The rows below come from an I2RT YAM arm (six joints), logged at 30 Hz.
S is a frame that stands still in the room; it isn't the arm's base.
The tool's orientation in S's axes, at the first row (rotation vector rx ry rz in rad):
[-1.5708 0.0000 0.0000]
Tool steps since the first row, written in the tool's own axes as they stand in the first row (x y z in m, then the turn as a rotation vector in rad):
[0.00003 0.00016 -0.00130 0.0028 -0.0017 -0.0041]
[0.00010 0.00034 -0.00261 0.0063 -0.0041 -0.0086]
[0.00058 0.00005 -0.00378 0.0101 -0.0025 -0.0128]
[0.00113 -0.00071 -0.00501 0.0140 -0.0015 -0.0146]
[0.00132 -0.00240 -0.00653 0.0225 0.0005 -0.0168]
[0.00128 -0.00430 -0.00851 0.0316 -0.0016 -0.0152]
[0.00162 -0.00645 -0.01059 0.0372 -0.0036 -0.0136]
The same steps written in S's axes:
[0.00003 -0.00130 -0.00016 0.0028 -0.0041 0.0017]
[0.00010 -0.00261 -0.00034 0.0063 -0.0086 0.0041]
[0.00058 -0.00378 -0.00005 0.0101 -0.0128 0.0025]
[0.00113 -0.00501 0.00071 0.0140 -0.0146 0.0015]
[0.00132 -0.00653 0.00240 0.0225 -0.0168 -0.0005]
[0.00128 -0.00851 0.00430 0.0316 -0.0152 0.0016]
[0.00162 -0.01059 0.00645 0.0372 -0.0136 0.0036]

